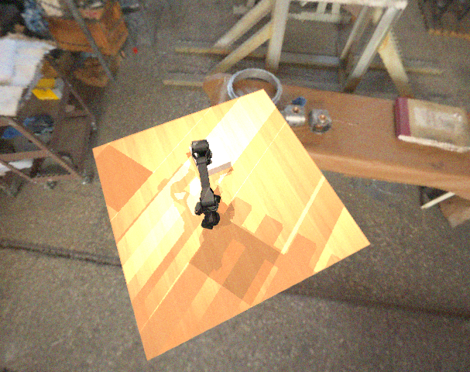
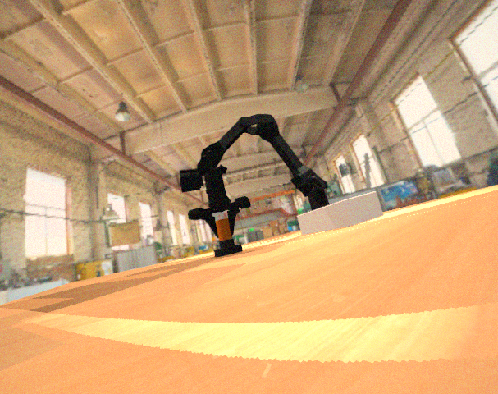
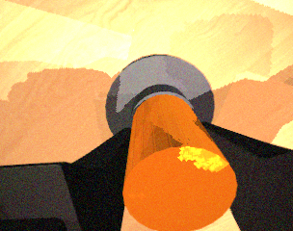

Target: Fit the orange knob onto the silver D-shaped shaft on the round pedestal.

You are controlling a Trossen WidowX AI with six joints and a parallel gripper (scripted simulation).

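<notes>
My gripper tip is 20 mm above the round dark pedestal. The rest, counted from my gripper tip: orange knob 30 mm above.
</notes>
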